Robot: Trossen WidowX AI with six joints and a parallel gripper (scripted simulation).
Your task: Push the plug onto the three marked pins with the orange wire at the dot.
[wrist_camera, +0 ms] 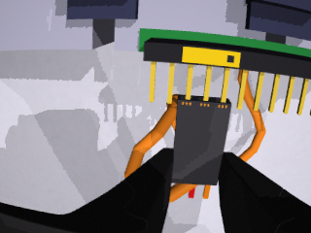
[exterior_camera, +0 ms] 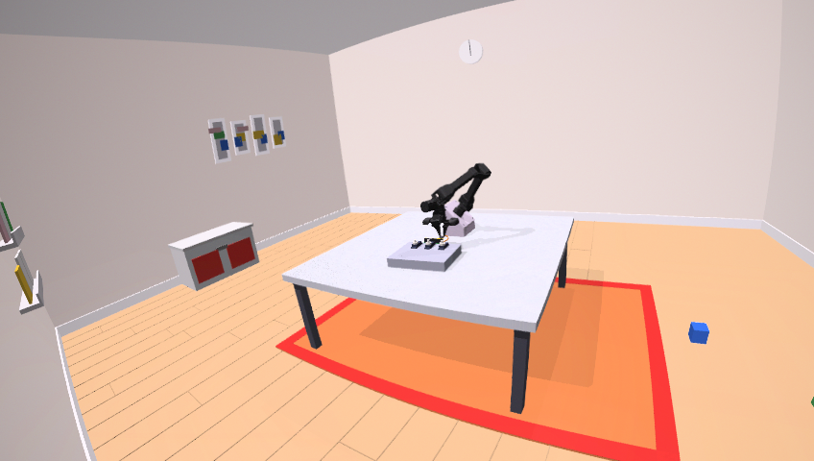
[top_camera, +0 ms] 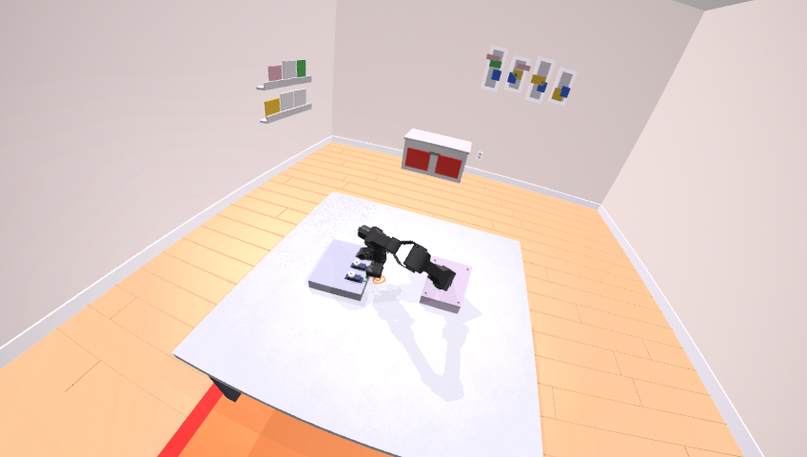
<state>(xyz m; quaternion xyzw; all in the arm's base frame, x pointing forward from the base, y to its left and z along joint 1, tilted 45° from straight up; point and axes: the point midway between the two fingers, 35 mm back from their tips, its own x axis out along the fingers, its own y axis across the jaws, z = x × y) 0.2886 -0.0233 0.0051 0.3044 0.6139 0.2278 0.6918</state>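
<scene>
The yellow band is 4 cm ahead of my gripper tip. From my gripper tip the other things lie so: dark dot (4 cm ahead, 1 cm to the right); green board (4 cm ahead, 3 cm to the right, 2 cm below); grey printed holder (20 cm ahead, 4 cm to the right, 4 cm below).
</scene>
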